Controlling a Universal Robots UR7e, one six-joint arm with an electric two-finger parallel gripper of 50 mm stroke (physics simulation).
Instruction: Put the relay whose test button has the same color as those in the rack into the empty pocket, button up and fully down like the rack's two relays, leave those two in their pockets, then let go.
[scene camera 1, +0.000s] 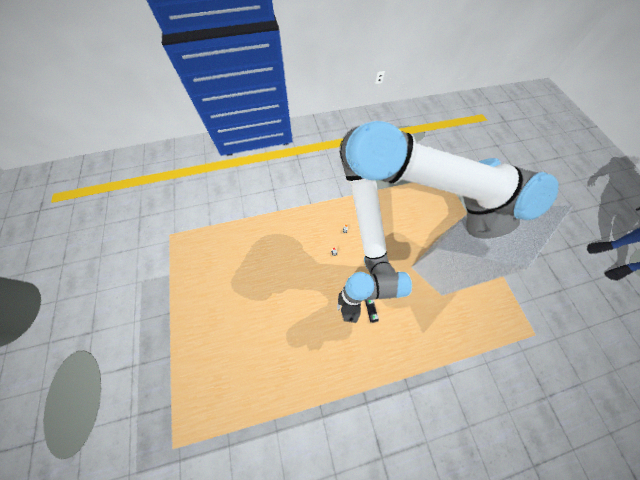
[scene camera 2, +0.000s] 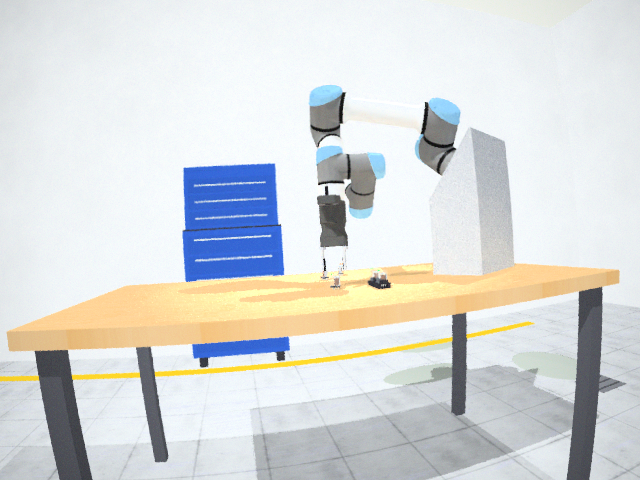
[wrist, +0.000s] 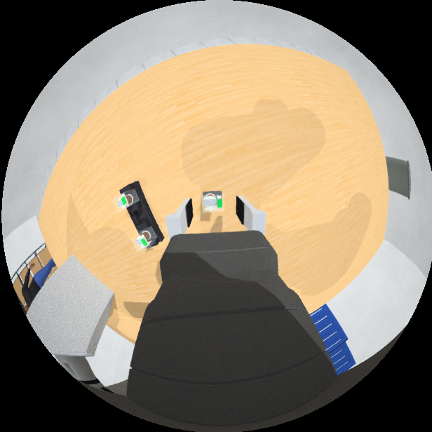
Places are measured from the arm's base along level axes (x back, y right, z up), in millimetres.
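Pixels of known places: gripper, fingertip midpoint: (scene camera 2: 334, 270); arm's base, origin of the base link: (scene camera 1: 492, 224) (scene camera 2: 467, 175).
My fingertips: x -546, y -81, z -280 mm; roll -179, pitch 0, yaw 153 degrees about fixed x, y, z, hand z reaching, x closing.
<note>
Ahead of a thing's pixels: the offset from my fingertips to its top centre. Level surfaces: height alone.
My gripper (scene camera 2: 333, 262) (wrist: 214, 205) is open and empty, pointing down above the loose green-button relay {dx +1, dy -1, dz -8 mm} (scene camera 2: 336, 282) (wrist: 212, 201). That relay stands upright on the table on its dark base. In the wrist view it lies between and slightly ahead of the fingertips; in scene camera 1 the gripper hides it. The black rack {dx +114, dy -38, dz -29 mm} (scene camera 1: 371, 310) (scene camera 2: 379, 283) (wrist: 149, 212) stands to the left in the wrist view. It holds two relays with green buttons, one relay (wrist: 129, 198) and another relay (wrist: 145, 237) in its end pockets, with the empty pocket (wrist: 141, 217) between them.
A relay with a red button {dx +50, dy +258, dz -8 mm} (scene camera 1: 333, 252) and a relay with an orange-looking button {dx +141, dy +352, dz -8 mm} (scene camera 1: 345, 229) stand apart on the wooden table {dz -52 mm} (scene camera 1: 232, 361) (scene camera 2: 155, 310). The grey pedestal (scene camera 2: 480, 206) (wrist: 72, 305) and a blue cabinet (scene camera 1: 237, 77) (scene camera 2: 232, 217) are farther off.
</note>
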